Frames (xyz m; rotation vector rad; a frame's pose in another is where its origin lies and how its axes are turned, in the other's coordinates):
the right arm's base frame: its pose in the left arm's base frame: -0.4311 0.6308 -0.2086 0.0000 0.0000 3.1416
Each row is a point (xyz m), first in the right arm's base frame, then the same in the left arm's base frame.
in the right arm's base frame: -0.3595 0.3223 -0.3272
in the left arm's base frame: -0.0716 0.3085 -0.5358
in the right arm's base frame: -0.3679 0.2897 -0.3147
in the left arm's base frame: -0.0632 0.3411 -0.5233
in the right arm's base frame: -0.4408 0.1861 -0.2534
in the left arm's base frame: 0.0097 0.4447 -0.4620
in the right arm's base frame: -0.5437 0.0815 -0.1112
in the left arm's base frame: 0.1126 0.5493 -0.3198
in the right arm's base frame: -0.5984 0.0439 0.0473
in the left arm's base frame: 0.1673 0.5869 -0.1613
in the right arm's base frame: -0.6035 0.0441 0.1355
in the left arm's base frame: 0.1724 0.5867 -0.0731
